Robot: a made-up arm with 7 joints. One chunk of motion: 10 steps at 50 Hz.
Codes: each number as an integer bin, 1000 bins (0 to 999) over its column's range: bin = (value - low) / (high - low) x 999, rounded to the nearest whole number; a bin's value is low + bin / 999 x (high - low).
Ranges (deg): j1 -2..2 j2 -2..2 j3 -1..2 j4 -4..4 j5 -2..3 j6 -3..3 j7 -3..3
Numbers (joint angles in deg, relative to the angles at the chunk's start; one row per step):
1: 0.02 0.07 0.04 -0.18 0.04 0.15 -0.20
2: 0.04 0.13 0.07 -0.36 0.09 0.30 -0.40
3: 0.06 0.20 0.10 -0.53 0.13 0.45 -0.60
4: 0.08 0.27 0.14 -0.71 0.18 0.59 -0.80
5: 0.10 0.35 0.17 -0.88 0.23 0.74 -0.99
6: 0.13 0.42 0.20 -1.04 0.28 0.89 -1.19
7: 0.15 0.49 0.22 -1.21 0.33 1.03 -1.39
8: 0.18 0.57 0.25 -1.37 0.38 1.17 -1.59
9: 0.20 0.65 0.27 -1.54 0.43 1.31 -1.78
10: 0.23 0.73 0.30 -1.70 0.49 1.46 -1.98
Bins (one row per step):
1: 504 517 346 477 408 524 466
2: 509 532 356 455 418 549 433
3: 514 549 366 433 426 574 400
4: 519 567 380 411 436 598 366
5: 524 587 390 390 446 623 335
6: 532 604 400 370 456 648 301
7: 537 622 406 348 466 671 268
8: 544 642 416 328 476 694 235
9: 549 662 423 307 486 718 203
10: 557 682 433 287 498 743 170

